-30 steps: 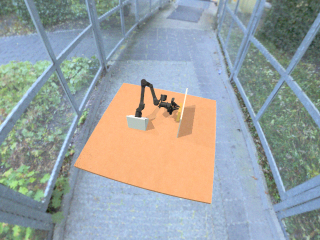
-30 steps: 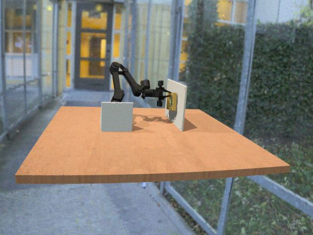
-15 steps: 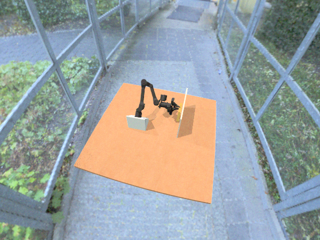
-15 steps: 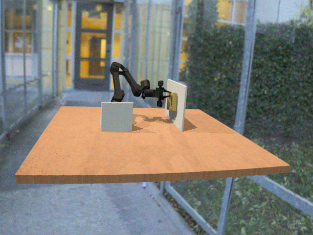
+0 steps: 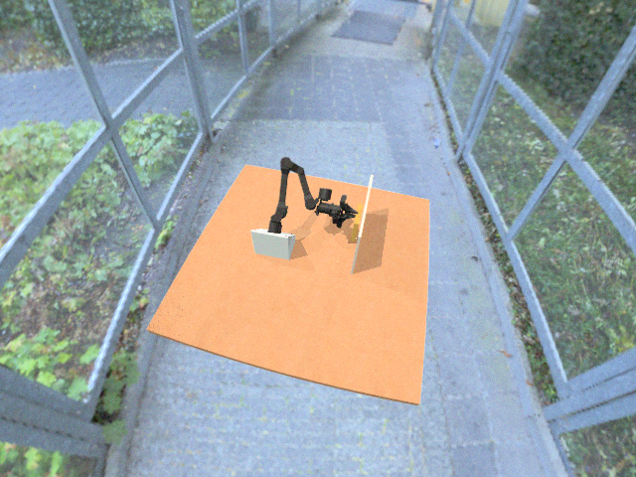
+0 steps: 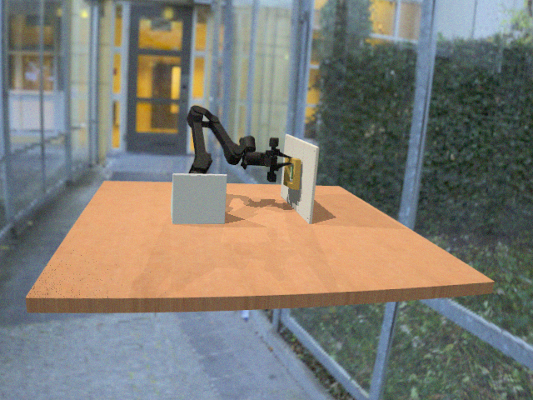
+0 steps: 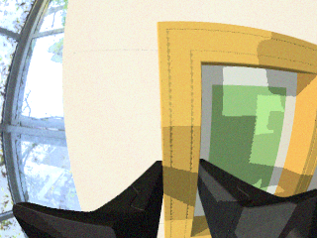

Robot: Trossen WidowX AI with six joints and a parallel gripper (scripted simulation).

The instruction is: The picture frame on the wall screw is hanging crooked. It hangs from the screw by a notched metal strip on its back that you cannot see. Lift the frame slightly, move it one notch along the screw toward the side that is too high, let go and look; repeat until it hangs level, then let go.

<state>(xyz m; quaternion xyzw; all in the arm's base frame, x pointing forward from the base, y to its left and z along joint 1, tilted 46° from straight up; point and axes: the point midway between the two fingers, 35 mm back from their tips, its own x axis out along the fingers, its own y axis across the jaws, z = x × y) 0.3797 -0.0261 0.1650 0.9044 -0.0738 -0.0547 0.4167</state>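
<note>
Now: gripper tip 5 cm above the picture frame, 1 cm to the left of it and 1 cm short of it.
</note>
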